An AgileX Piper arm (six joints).
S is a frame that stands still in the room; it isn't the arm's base.
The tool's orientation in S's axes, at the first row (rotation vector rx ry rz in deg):
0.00, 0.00, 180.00
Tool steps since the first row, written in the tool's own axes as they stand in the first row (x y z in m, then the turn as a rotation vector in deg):
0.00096, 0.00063, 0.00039, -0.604, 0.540, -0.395
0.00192, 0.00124, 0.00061, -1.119, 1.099, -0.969
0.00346, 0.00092, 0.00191, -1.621, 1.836, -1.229
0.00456, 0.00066, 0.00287, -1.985, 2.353, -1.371
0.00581, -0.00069, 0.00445, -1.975, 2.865, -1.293
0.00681, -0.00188, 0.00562, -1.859, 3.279, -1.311
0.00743, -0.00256, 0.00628, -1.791, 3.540, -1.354
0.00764, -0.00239, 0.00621, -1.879, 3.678, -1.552
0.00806, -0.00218, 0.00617, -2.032, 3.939, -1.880
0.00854, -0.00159, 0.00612, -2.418, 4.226, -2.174
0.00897, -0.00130, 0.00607, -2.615, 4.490, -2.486
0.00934, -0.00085, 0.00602, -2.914, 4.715, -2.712
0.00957, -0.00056, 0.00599, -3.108, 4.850, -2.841
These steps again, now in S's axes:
-0.00096, -0.00063, 0.00039, 0.604, -0.540, -0.395
-0.00192, -0.00124, 0.00061, 1.119, -1.099, -0.969
-0.00346, -0.00092, 0.00191, 1.621, -1.836, -1.229
-0.00456, -0.00066, 0.00287, 1.985, -2.353, -1.371
-0.00581, 0.00069, 0.00445, 1.975, -2.865, -1.293
-0.00681, 0.00188, 0.00562, 1.859, -3.279, -1.311
-0.00743, 0.00256, 0.00628, 1.791, -3.540, -1.354
-0.00764, 0.00239, 0.00621, 1.879, -3.678, -1.552
-0.00806, 0.00218, 0.00617, 2.032, -3.939, -1.880
-0.00854, 0.00159, 0.00612, 2.418, -4.226, -2.174
-0.00897, 0.00130, 0.00607, 2.615, -4.490, -2.486
-0.00934, 0.00085, 0.00602, 2.914, -4.715, -2.712
-0.00957, 0.00056, 0.00599, 3.108, -4.850, -2.841

